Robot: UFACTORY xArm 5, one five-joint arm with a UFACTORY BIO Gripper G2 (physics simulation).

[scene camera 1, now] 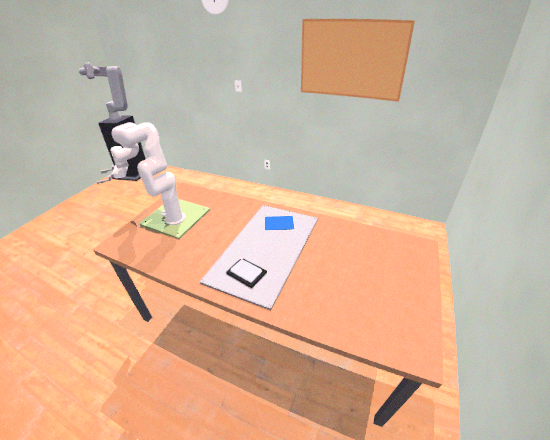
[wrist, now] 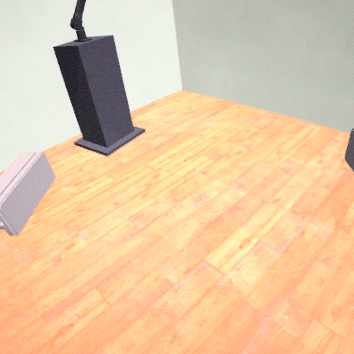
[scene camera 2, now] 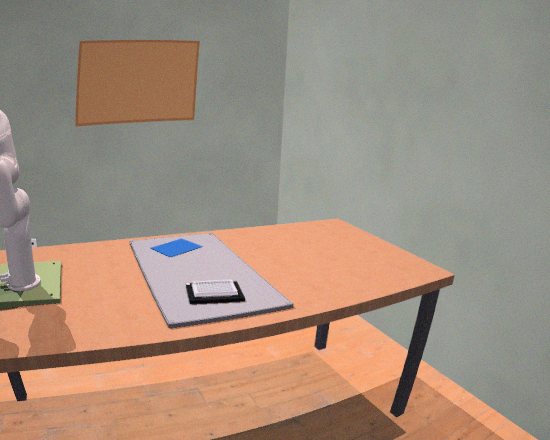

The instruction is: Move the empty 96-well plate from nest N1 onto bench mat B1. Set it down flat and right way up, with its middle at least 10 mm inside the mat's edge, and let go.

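Where they show: end effector, tool point: [scene camera 1: 102,176] [wrist: 189,180]; arm's base, origin of the base link: [scene camera 1: 175,218] [scene camera 2: 23,283].
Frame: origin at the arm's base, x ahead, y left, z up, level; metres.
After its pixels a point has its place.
Observation:
The white 96-well plate [scene camera 1: 246,270] {z 0.014, x 0.576, y -0.326 m} [scene camera 2: 215,288] {z 0.017, x 0.573, y -0.333 m} sits flat in the black nest [scene camera 1: 250,284] {z 0.006, x 0.618, y -0.397 m} [scene camera 2: 217,300] {z 0.002, x 0.551, y -0.380 m}, near the front end of the grey board. The blue bench mat [scene camera 1: 279,223] {z -0.004, x 0.649, y 0.087 m} [scene camera 2: 176,247] {z -0.004, x 0.646, y 0.091 m} lies at the board's back end with nothing on it. My gripper [scene camera 1: 100,176] {z 0.205, x -0.565, y 0.087 m} [wrist: 190,172] {z 0.205, x -0.565, y 0.087 m} is open and empty, its two fingers wide apart at the left and right of the wrist view. It hangs in the air left of the arm's base, far from plate and mat. The gripper does not show in scene camera 2.
The grey board [scene camera 1: 260,245] {z -0.006, x 0.589, y -0.120 m} [scene camera 2: 170,287] {z -0.006, x 0.473, y -0.222 m} lies on the wooden table [scene camera 1: 370,280] {z -0.019, x 1.167, y -0.241 m} [scene camera 2: 310,255] {z -0.019, x 1.076, y -0.200 m}. My arm stands on a green base plate [scene camera 1: 192,215] {z -0.002, x 0.092, y 0.055 m} [scene camera 2: 50,280] {z -0.003, x 0.099, y -0.010 m}. Behind it, a grey second arm [scene camera 1: 117,90] stands on a dark pedestal [scene camera 1: 106,135] [wrist: 102,95]. Walls rise behind the table.

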